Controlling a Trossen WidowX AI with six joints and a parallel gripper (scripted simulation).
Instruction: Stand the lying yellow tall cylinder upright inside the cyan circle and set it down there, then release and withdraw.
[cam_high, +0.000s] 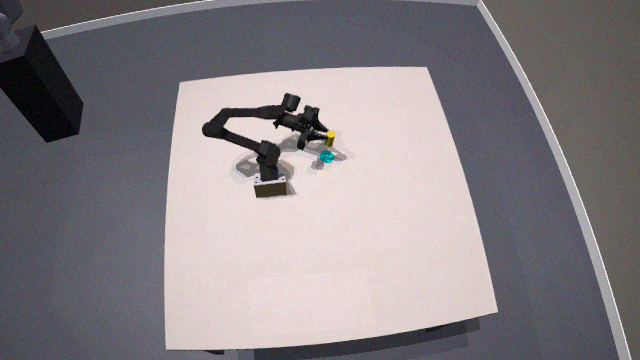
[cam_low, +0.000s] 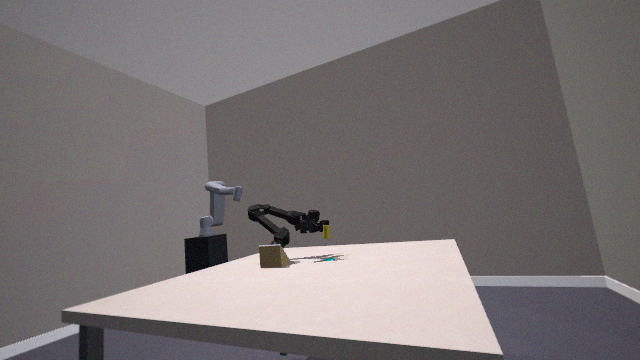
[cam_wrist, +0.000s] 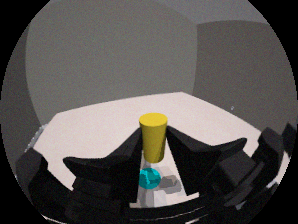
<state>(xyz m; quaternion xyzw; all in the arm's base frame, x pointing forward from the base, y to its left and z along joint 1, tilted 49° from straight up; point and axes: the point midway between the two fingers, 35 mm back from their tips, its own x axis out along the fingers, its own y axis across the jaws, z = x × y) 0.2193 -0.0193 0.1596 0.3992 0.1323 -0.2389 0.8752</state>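
The cyan circle lies 16 cm below my gripper tip. Round my gripper tip: yellow cylinder 2 cm below.
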